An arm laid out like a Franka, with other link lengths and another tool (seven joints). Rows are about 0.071 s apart.
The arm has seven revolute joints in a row. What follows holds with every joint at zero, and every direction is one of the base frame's. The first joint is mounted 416.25 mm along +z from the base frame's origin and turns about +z. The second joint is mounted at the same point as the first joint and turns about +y. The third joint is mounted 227.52 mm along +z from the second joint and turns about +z. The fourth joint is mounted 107.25 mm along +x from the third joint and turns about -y. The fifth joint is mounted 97.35 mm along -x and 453.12 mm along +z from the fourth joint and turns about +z. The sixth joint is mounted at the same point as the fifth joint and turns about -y. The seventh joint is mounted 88.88 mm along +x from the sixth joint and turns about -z. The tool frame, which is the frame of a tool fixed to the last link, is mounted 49 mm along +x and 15 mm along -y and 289.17 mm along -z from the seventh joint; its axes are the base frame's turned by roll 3.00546, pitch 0 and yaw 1.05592 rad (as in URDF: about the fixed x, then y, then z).
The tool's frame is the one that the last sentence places.
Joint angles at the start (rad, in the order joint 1, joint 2, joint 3, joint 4, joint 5, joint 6, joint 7): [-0.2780, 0.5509, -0.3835, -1.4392, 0.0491, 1.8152, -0.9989]
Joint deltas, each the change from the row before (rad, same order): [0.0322, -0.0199, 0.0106, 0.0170, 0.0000, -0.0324, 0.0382]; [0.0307, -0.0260, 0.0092, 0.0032, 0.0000, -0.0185, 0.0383]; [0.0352, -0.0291, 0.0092, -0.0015, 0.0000, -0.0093, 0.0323]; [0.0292, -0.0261, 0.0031, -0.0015, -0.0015, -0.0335, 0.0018]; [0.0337, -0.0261, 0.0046, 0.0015, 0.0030, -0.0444, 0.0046]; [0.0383, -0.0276, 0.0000, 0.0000, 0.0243, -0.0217, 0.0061]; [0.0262, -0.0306, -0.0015, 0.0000, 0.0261, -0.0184, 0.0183]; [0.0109, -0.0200, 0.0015, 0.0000, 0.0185, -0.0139, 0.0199]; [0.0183, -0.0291, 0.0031, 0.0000, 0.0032, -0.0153, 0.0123]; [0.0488, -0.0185, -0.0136, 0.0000, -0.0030, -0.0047, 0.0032]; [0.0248, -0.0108, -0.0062, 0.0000, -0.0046, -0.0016, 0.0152]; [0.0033, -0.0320, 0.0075, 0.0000, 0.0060, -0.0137, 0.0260]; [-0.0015, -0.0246, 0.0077, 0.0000, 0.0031, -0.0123, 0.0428]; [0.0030, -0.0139, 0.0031, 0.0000, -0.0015, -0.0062, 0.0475]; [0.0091, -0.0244, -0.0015, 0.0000, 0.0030, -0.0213, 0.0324]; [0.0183, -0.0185, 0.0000, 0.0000, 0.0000, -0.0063, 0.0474]
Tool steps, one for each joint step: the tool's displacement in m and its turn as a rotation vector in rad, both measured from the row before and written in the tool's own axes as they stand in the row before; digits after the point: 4 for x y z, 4 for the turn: [0.0282, 0.0147, -0.0220, -0.0095, 0.0030, -0.0019]; [0.0260, 0.0125, -0.0200, -0.0149, 0.0020, 0.0017]; [0.0293, 0.0137, -0.0207, -0.0220, 0.0015, -0.0088]; [0.0248, 0.0020, -0.0160, 0.0052, 0.0110, -0.0273]; [0.0310, 0.0009, -0.0166, 0.0111, 0.0176, -0.0294]; [0.0344, 0.0082, -0.0192, -0.0167, 0.0273, -0.0253]; [0.0251, 0.0064, -0.0207, -0.0222, 0.0269, -0.0008]; [0.0144, 0.0027, -0.0128, -0.0125, 0.0200, 0.0109]; [0.0179, 0.0027, -0.0183, -0.0145, 0.0086, -0.0091]; [0.0256, 0.0057, -0.0119, -0.0116, -0.0036, -0.0339]; [0.0119, 0.0034, -0.0070, -0.0072, -0.0060, -0.0049]; [0.0101, 0.0014, -0.0204, -0.0197, 0.0112, 0.0156]; [0.0050, 0.0000, -0.0154, -0.0127, 0.0052, 0.0363]; [0.0026, 0.0003, -0.0086, -0.0069, -0.0034, 0.0405]; [0.0069, -0.0035, -0.0146, -0.0030, 0.0069, 0.0242]; [0.0120, 0.0005, -0.0112, -0.0105, 0.0003, 0.0280]
